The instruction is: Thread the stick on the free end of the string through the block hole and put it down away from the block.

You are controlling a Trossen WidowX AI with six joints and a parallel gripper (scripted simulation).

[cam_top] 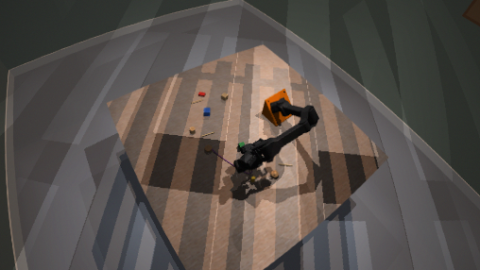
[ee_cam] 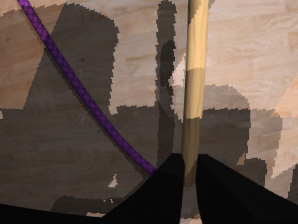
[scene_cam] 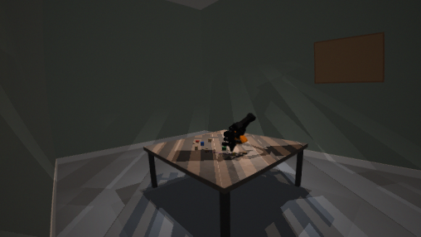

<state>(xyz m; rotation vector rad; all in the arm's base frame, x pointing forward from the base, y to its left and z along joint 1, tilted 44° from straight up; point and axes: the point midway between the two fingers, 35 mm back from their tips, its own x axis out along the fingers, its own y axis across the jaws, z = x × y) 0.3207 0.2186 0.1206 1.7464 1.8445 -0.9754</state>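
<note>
My gripper tip is 30 mm past the green wooden block, 140 mm to the left of it and 10 mm above it. From my gripper tip the other things lie so: thin wooden stick: 10 mm to the right; round wooden button: 130 mm ahead, 220 mm to the right, 10 mm below; cylinder: 150 mm ahead, 360 mm to the right.
</note>
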